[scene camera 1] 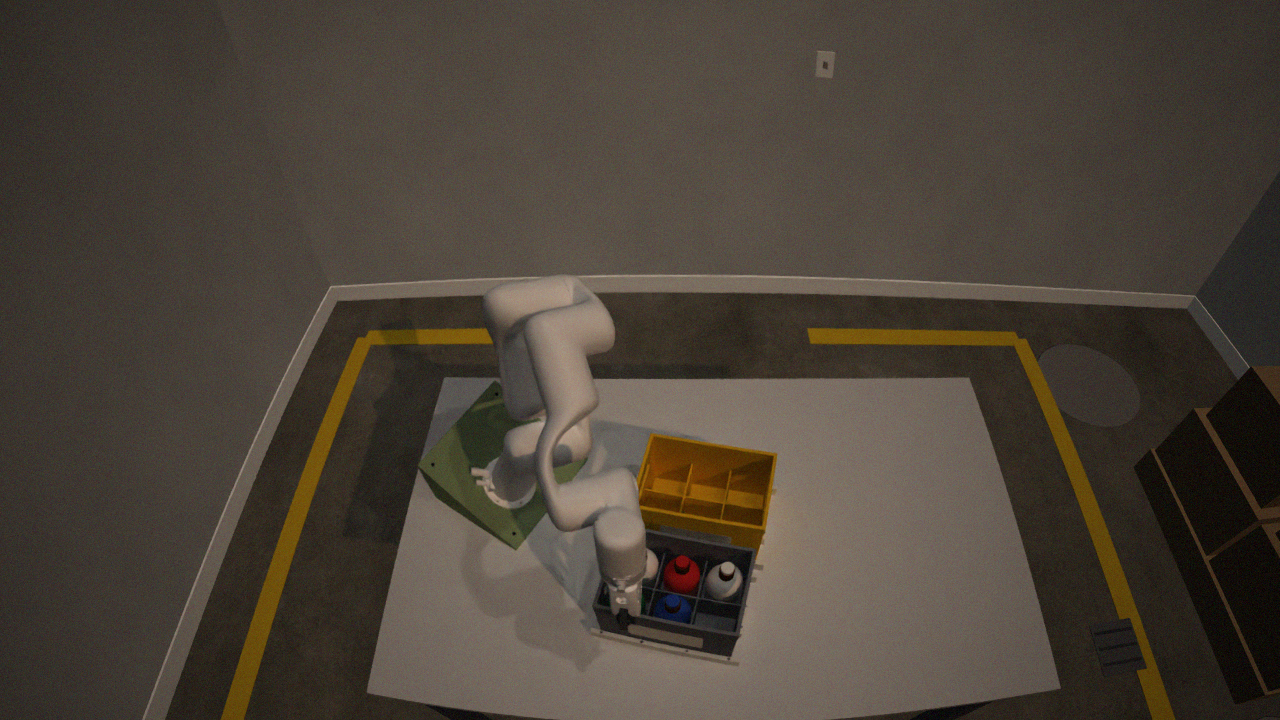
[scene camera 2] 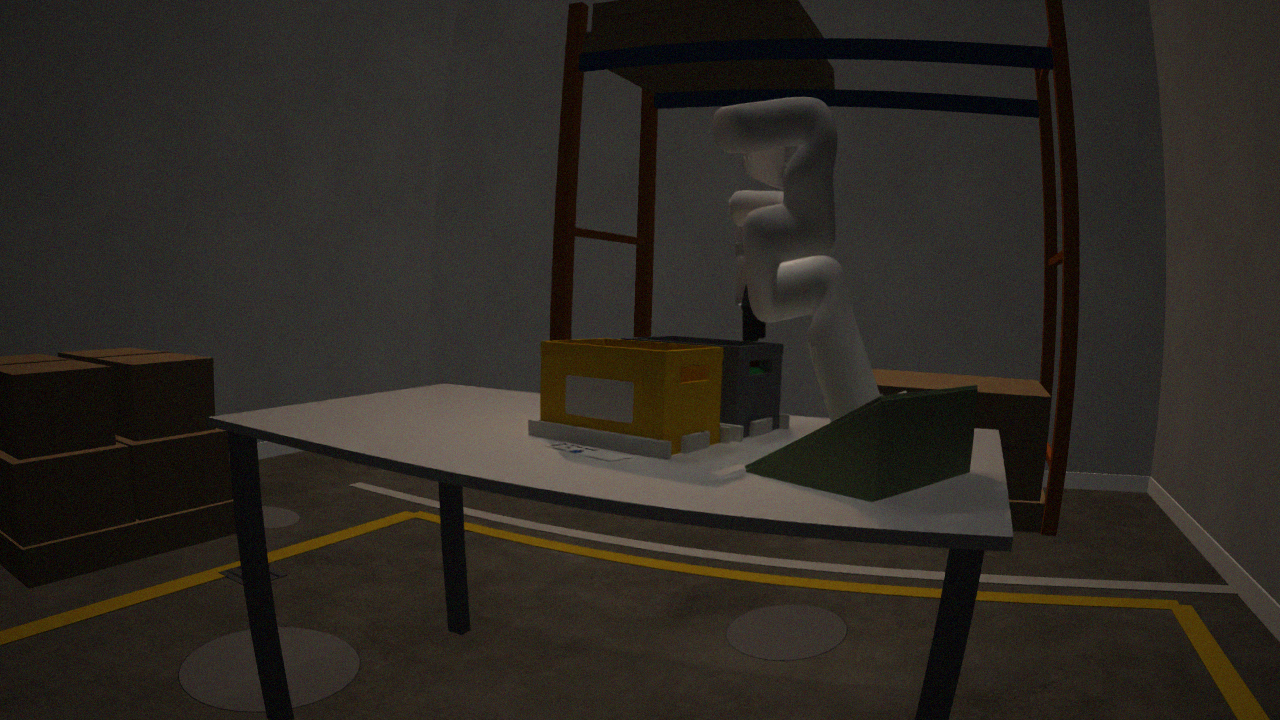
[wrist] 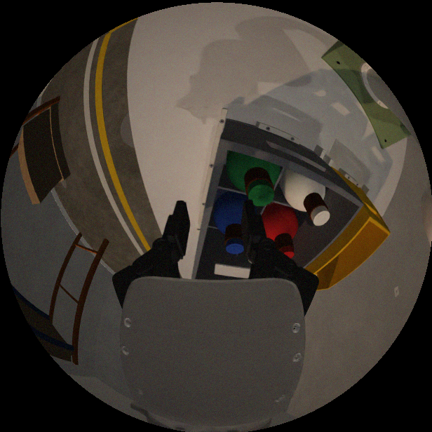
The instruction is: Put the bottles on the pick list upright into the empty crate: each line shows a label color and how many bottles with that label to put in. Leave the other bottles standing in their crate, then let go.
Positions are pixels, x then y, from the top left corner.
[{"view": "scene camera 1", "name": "my gripper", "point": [626, 608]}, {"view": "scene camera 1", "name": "blue bottle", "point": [673, 607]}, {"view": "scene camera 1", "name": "red bottle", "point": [681, 575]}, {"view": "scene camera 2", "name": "my gripper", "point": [754, 339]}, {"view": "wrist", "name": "my gripper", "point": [214, 211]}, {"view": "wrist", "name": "red bottle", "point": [280, 223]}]
